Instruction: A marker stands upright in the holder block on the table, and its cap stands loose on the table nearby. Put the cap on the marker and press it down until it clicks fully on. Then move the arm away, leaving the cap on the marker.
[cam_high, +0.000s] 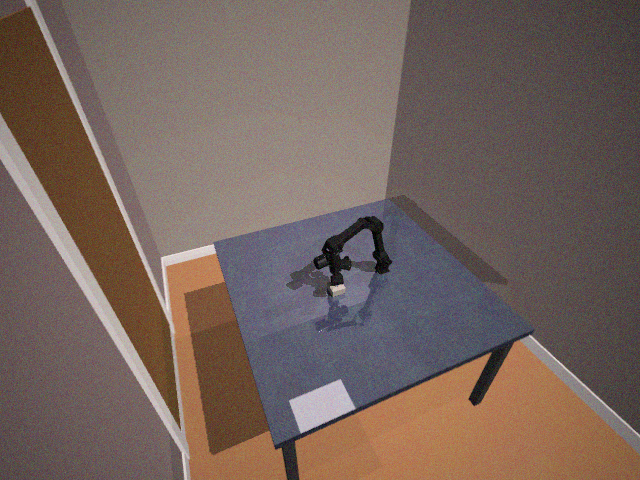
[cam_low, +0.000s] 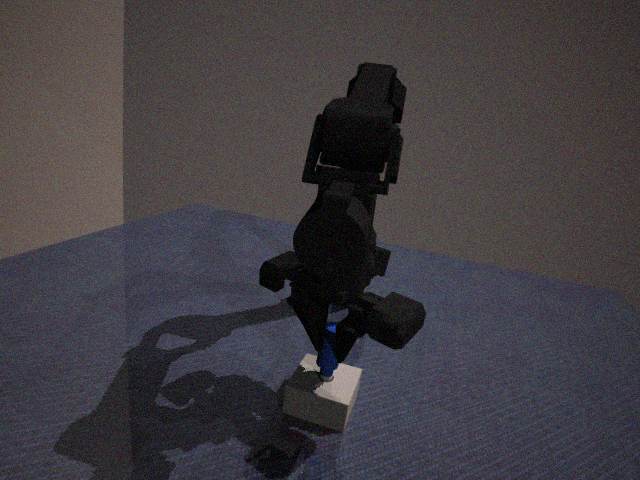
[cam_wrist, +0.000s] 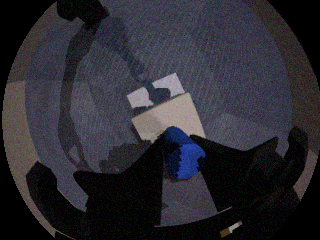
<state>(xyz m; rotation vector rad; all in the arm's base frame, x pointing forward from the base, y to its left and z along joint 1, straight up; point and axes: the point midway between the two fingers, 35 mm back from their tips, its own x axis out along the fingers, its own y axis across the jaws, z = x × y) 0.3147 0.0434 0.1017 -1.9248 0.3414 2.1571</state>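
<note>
The white marker is 10 mm above my gripper tip. The rest, counted from my gripper tip: blue cap 10 mm above; white holder block 50 mm below.
</note>
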